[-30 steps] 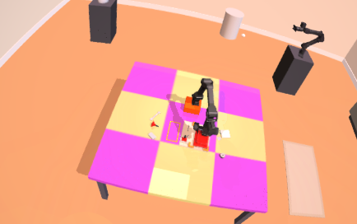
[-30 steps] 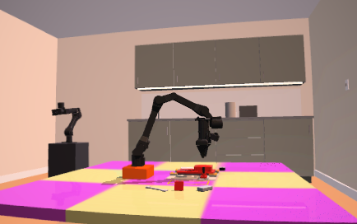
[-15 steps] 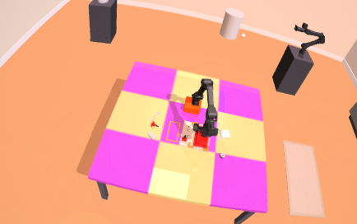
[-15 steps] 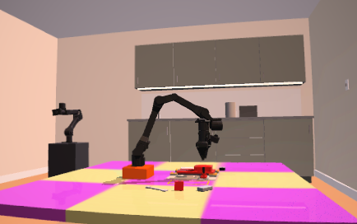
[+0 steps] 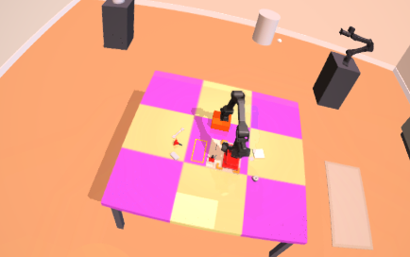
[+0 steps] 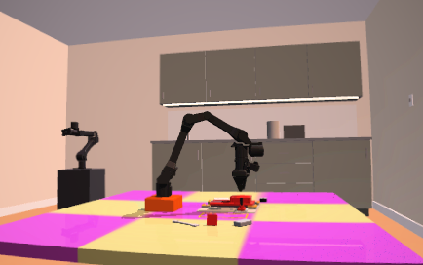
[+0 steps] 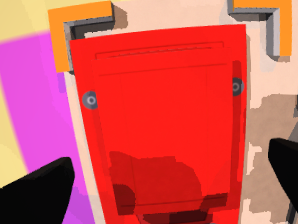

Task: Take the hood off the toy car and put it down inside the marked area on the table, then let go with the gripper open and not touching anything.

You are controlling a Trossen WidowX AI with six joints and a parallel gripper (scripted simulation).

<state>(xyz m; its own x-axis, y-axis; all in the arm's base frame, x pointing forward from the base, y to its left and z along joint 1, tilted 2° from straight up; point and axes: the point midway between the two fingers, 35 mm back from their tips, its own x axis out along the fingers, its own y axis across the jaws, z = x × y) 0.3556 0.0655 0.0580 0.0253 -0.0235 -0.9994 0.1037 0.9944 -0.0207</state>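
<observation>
The red hood lies 3 cm below my gripper tip. Round my gripper tip: small wheel 10 cm ahead, 17 cm to the left, 7 cm below.
</observation>
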